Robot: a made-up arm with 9 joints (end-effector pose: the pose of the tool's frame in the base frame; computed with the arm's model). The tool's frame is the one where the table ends. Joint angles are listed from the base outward.
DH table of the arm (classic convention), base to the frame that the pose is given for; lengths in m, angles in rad. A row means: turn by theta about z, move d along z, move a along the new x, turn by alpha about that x. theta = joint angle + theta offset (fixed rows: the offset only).
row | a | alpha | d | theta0
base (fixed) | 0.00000 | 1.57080 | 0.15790 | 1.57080
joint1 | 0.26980 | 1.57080 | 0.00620 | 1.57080
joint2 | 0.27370 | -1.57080 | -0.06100 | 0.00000
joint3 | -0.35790 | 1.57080 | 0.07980 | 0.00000
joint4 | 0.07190 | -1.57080 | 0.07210 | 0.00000
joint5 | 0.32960 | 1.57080 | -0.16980 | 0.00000
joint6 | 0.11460 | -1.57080 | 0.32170 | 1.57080
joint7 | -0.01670 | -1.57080 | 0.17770 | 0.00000
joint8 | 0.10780 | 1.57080 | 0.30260 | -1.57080
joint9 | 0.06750 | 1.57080 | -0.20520 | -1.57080
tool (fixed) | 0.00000 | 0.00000 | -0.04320 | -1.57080
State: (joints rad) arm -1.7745 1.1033 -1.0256 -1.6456 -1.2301 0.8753 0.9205 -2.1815 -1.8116
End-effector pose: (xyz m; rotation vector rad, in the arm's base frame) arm -0.3910 -0.0529 0.7913 0.2139 -1.4957 -0.6220
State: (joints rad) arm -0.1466 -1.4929 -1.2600 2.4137 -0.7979 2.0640 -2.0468 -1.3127 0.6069
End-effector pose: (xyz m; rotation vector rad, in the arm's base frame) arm 0.1182 0.3506 0.9800 2.1308 0.5369 1.2388
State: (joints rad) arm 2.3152 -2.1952 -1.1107 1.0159 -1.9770 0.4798 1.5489 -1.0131 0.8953
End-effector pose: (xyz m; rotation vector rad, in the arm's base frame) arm 0.0140 0.2934 0.2437 0.4704 -2.7202 0.5535
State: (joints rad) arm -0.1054 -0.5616 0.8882 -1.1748 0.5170 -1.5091 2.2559 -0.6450 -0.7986
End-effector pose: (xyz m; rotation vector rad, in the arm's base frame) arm -0.4713 0.2099 0.7150 -1.6244 -0.1150 -0.6588
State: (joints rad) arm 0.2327 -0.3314 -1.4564 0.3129 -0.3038 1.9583 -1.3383 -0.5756 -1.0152
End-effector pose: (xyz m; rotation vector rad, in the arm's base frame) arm -0.3982 -0.0743 0.0502 1.3641 1.5640 -1.5265
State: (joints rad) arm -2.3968 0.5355 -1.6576 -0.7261 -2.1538 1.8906 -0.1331 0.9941 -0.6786
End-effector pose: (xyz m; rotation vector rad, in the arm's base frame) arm 0.0429 0.8939 0.1905 1.3892 0.5343 -0.9999
